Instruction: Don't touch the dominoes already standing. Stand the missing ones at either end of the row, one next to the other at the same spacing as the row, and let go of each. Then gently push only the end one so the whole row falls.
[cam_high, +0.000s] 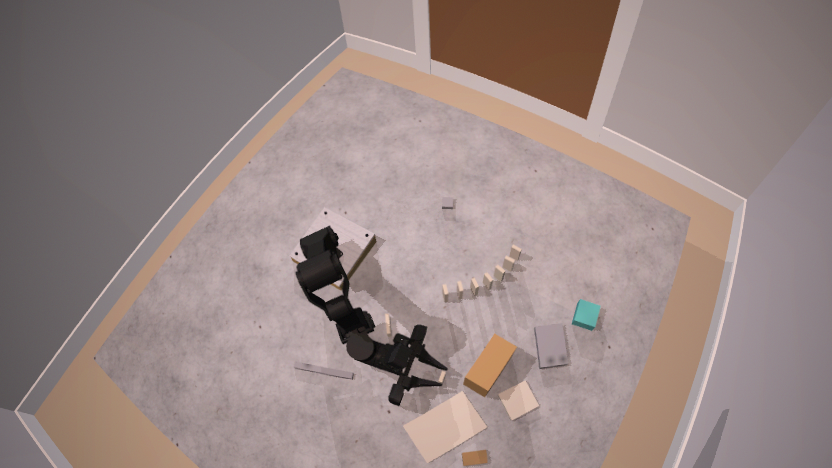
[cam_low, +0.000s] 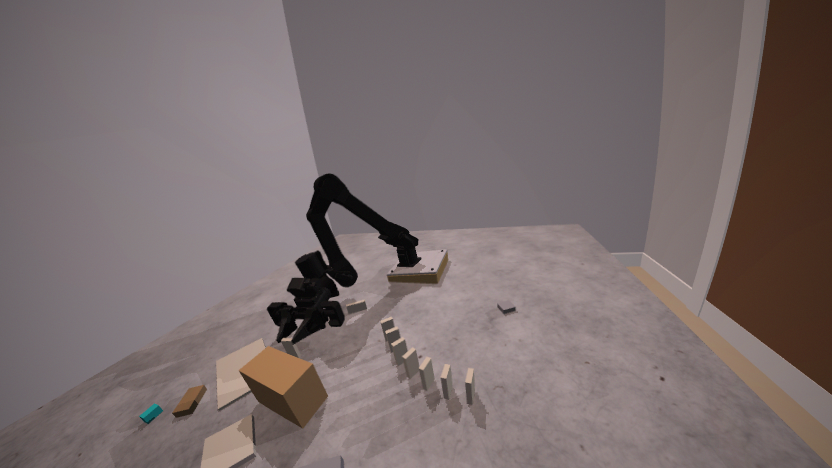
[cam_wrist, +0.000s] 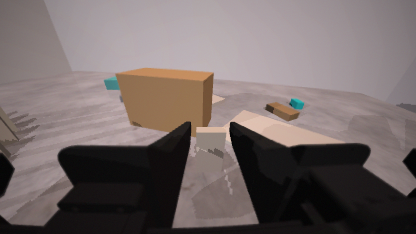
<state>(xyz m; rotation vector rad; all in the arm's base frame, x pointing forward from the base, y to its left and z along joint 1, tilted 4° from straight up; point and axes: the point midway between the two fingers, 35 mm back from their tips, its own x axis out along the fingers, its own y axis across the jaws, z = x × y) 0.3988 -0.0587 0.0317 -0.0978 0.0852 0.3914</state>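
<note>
My gripper tip is 70 mm short of the cream flat panel, 80 mm to the left of it and 50 mm above it. The rest, counted from my gripper tip: orange box: 60 mm ahead, 90 mm to the left, 10 mm below; small brown block: 170 mm ahead, 100 mm to the right, 40 mm below; small cream tile: 160 mm ahead, 70 mm to the left, 40 mm below.
</note>
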